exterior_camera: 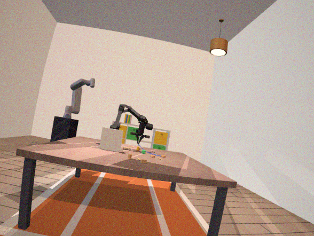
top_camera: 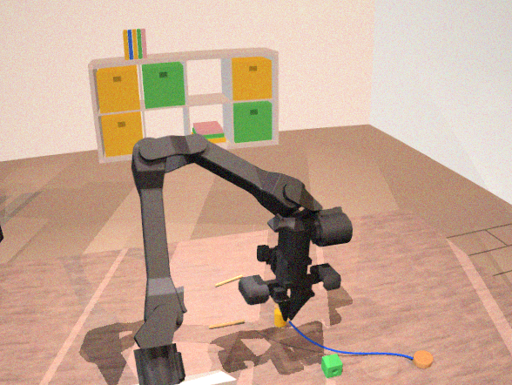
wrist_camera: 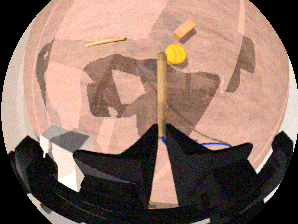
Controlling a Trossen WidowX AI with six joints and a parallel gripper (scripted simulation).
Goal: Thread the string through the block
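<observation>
My gripper tip is 20 mm to the right of the thin wooden stick. The rest, counted from my gripper tip: green block: 70 mm ahead, 80 mm to the right, 60 mm below; then orange disc: 160 mm ahead, 210 mm to the right, 70 mm below; then yellow cylinder: 80 mm to the left, 60 mm below.
</observation>
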